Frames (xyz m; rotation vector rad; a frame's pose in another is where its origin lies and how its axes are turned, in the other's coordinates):
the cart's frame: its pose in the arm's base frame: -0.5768 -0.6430 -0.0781 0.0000 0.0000 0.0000
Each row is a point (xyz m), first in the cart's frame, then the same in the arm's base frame.
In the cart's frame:
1: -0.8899 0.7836 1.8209
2: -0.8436 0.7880 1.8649
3: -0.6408 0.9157 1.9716
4: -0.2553 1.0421 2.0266
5: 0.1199 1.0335 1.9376
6: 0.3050 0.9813 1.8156
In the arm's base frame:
1: -1.4667 0.1406 1.7428
2: -1.4204 0.1450 1.7868
3: -1.2176 0.2727 1.8935
4: -0.8321 0.3991 1.9485
5: -0.4569 0.3905 1.8595
6: -0.2718 0.3383 1.7375

